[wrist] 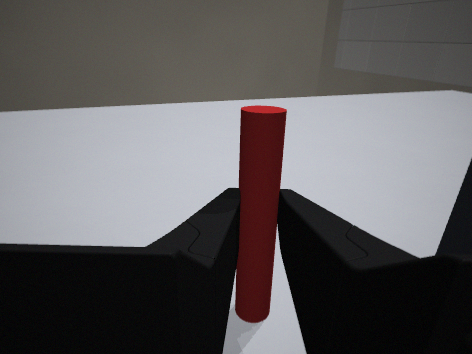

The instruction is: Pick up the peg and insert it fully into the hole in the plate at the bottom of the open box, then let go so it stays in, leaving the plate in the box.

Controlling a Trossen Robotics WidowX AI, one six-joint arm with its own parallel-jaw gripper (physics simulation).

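Frame: origin at the arm's base, x ahead, y left, z up, level; centimetres.
Seen in the pictures: gripper, between the fingertips: [258,201].
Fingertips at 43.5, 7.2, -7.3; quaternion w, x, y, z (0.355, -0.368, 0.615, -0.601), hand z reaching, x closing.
Offsets run from my fingertips to a thing's middle, as dx, dy, dz. "spot": to the spot under its first point. Level surfaces: height alone.
The red round peg @[-0.1, +0.1, -0.8] [261,160] stands nearly upright in the middle of the wrist view. My gripper [258,201] is shut on the peg, one black finger on each side of it. The peg's flat top sticks up above the fingertips, and its lower end shows between the fingers. A grey shadow lies on the white surface just under the lower end. The plate and its hole do not show, and I cannot make out the open box.
A white table top @[dz -4.8] [120,160] stretches out behind the gripper, with its far edge across the upper part. A dark slanted thing @[spot: -2.6, -8.8, -1.8] [460,220] shows at the right edge beside the right finger; I cannot tell what it is. A grey-brown wall is behind.
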